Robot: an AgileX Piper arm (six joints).
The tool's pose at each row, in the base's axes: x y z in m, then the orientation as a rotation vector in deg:
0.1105 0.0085 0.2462 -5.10 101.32 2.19
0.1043 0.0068 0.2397 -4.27 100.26 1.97
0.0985 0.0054 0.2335 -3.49 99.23 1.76
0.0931 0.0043 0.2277 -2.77 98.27 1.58
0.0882 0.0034 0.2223 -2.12 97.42 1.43
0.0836 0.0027 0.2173 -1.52 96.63 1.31
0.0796 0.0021 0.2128 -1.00 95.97 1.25
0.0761 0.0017 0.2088 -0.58 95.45 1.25
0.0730 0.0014 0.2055 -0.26 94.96 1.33
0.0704 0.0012 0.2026 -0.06 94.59 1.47
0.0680 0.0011 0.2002 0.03 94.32 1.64
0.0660 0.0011 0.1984 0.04 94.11 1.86
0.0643 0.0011 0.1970 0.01 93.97 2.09
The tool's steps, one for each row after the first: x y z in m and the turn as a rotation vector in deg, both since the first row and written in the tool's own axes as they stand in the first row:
0.0076 -0.0010 -0.0049 0.62 -1.08 0.39
0.0149 -0.0018 -0.0094 1.21 -2.13 0.76
0.0217 -0.0023 -0.0137 1.74 -3.11 1.11
0.0280 -0.0027 -0.0174 2.22 -3.97 1.44
0.0338 -0.0029 -0.0210 2.65 -4.77 1.75
0.0390 -0.0031 -0.0241 2.99 -5.44 2.05
0.0436 -0.0031 -0.0267 3.23 -5.96 2.32
0.0475 -0.0031 -0.0291 3.37 -6.46 2.56
0.0509 -0.0030 -0.0311 3.39 -6.84 2.77
0.0537 -0.0028 -0.0330 3.33 -7.11 2.92
0.0558 -0.0026 -0.0346 3.18 -7.33 3.04
0.0575 -0.0025 -0.0359 3.01 -7.48 3.14

